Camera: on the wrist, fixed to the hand. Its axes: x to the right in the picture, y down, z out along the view.
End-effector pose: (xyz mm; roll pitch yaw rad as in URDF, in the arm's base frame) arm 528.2 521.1 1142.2 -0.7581 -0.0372 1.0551
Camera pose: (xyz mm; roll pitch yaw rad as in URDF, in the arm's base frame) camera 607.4 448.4 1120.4 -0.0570 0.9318 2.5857
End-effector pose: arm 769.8 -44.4 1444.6 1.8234 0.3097 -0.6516
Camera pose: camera 802.2 56.4 1416.1 1.8123 -1.2574 -0.9081
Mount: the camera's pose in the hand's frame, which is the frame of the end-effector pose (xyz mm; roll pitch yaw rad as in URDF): -25.0 -61.7 -87.2 -0.0015 0.1743 1.5768
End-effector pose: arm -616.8 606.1 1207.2 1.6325 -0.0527 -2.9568
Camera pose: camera -578.5 520.9 1149.8 -0.4834 -1.4439 -0.9078
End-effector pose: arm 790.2 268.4 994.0 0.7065 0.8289 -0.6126
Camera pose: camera 717.8 331.1 940.5 0.8984 -0.3546 0.5525
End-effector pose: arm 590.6 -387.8 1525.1 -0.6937 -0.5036 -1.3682
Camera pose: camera 487.8 -400.2 1488.9 -0.7044 0.7358 -0.3092
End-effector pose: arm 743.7 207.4 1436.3 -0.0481 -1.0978 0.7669
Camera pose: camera 835.1 204.1 1375.7 -1.1101 0.1059 2.1417
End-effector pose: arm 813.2 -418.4 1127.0 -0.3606 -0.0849 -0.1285
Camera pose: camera 782.2 -503.6 1065.3 -0.0977 0.5333 1.3989
